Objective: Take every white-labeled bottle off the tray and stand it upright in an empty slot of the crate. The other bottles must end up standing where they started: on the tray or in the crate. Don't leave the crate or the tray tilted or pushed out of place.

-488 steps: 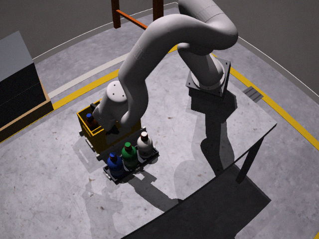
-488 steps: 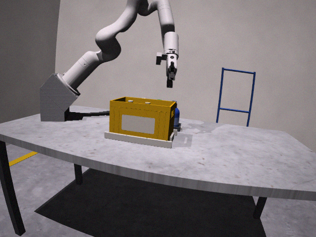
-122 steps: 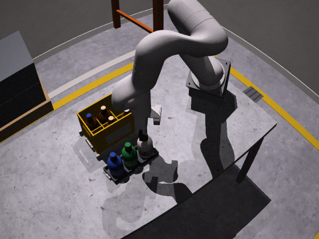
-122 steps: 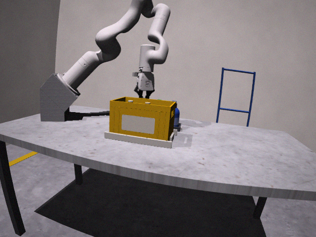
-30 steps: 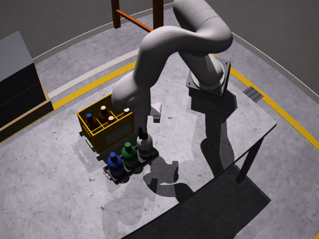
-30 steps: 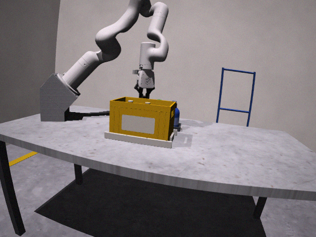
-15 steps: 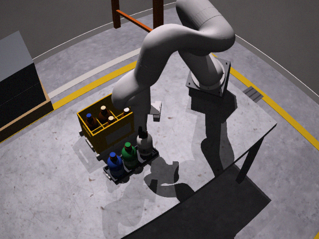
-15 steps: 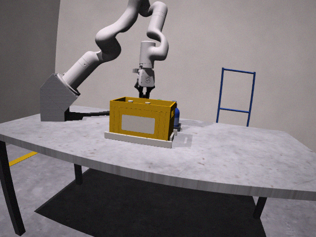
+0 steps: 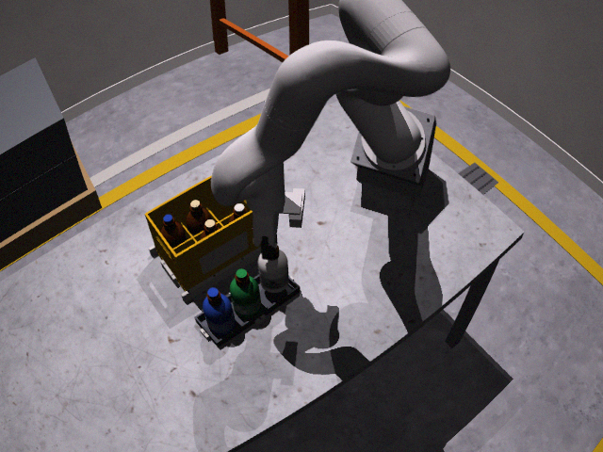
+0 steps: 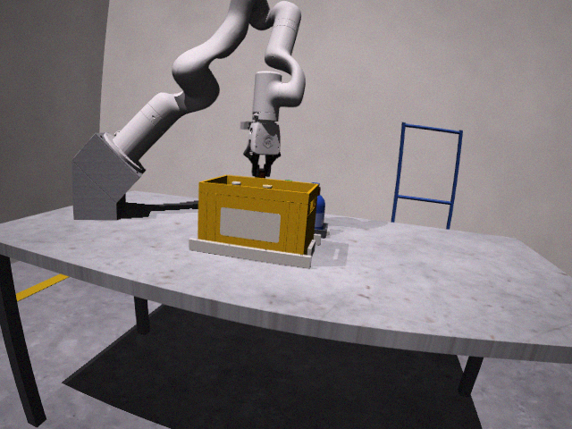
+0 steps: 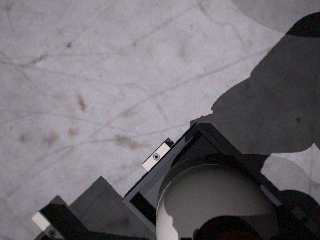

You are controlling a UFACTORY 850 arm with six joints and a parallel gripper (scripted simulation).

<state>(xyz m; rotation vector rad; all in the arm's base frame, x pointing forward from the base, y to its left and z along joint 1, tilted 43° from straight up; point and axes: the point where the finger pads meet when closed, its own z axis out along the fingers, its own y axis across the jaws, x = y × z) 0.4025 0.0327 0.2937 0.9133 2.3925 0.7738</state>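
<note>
Now: hand 70 mm above the white-labeled bottle. Round my hand: crate (200 mm to the right, 100 mm below, 100 mm ahead); green bottle (100 mm below, 90 mm ahead, 20 mm to the left); blue bottle (170 mm ahead, 100 mm below, 40 mm to the left).
</note>
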